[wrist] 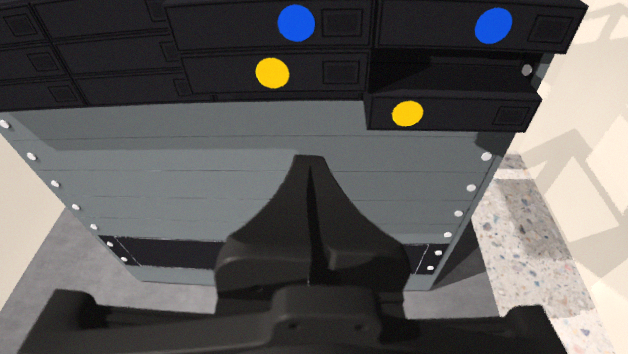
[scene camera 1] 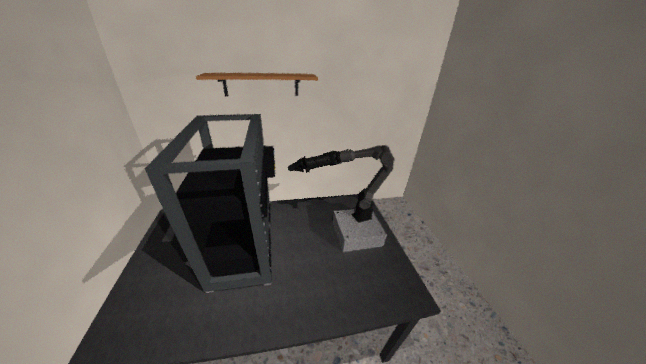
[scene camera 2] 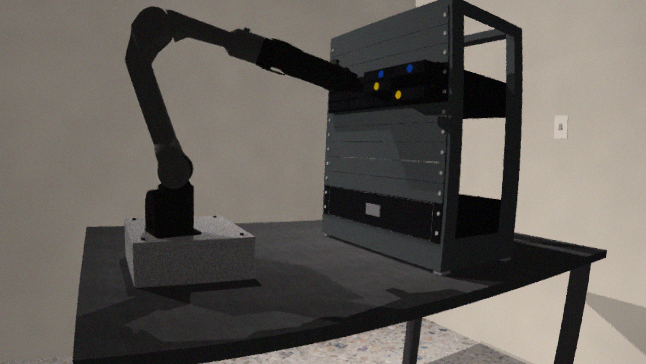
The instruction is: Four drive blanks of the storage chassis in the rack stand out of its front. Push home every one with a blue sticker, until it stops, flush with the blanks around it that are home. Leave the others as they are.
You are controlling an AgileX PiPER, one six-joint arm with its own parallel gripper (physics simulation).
Path:
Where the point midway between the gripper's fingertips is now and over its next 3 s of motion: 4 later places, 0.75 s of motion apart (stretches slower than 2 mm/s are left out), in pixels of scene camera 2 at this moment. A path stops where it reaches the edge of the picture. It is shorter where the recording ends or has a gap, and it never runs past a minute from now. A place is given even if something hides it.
My gripper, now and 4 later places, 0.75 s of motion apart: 361,88; 368,72; 380,75; 384,76; 390,77

